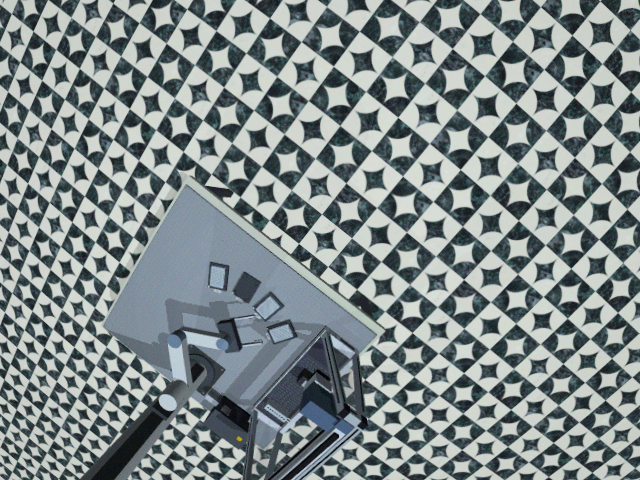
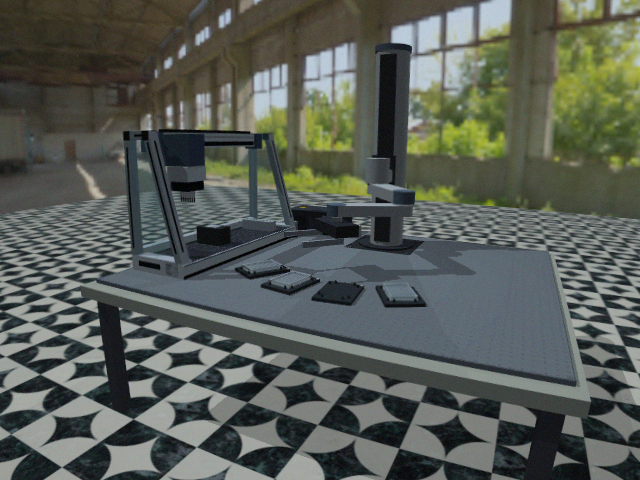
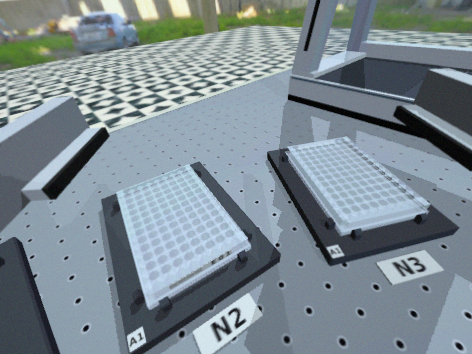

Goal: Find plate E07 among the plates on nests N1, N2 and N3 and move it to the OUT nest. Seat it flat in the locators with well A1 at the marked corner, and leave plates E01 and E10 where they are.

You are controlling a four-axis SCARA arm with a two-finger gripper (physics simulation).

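Places are measured from the arm's base along level axes (x up, y ahead, z left), in millimetres.
Where they show: gripper, between the fingertips: [image 1: 258, 329] [image 2: 292, 239] [image 3: 249, 104]; arm's base, origin of its link: [image 1: 198, 368] [image 2: 385, 246].
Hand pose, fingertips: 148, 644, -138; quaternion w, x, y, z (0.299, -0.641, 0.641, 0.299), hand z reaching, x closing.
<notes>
Each offset is from my fingertips to the centre of the thing, as dx, dy, dz. "spot": to the spot under its first point. Level surfaces: height alone.
My gripper [image 1: 257, 329] [image 2: 295, 238] [image 3: 249, 104] is open and empty, above the table and short of nests N2 and N3. A clear plate @[-116, +71, +32] [image 1: 268, 306] [image 2: 291, 280] [image 3: 180, 227] lies flat on nest N2 @[spot: -123, -8, -1] [image 3: 260, 255]; its small label seems to read E01, but is blurred. Another clear plate @[-116, -9, -131] [image 1: 280, 331] [image 2: 262, 267] [image 3: 357, 182] lies on nest N3 @[-124, -9, -131] [image 3: 380, 245]; no ID is readable. A third plate @[-116, +25, +386] [image 1: 218, 276] [image 2: 400, 291] sits on the farthest nest, ID hidden. Between it and N2 is an empty dark nest @[-124, +83, +208] [image 1: 247, 286] [image 2: 338, 292] [image 3: 25, 310], its name not visible.
A framed machine [image 1: 333, 372] [image 2: 165, 206] [image 3: 340, 97] with a hanging multi-tip head @[+216, +94, -378] [image 2: 186, 178] stands beside N3. The arm's column [image 2: 392, 118] rises from the table @[dx -135] [image 1: 170, 248] [image 2: 491, 320]. A dark box @[spot: -20, -703, -224] [image 1: 227, 421] is at the table edge near the arm's base.
</notes>
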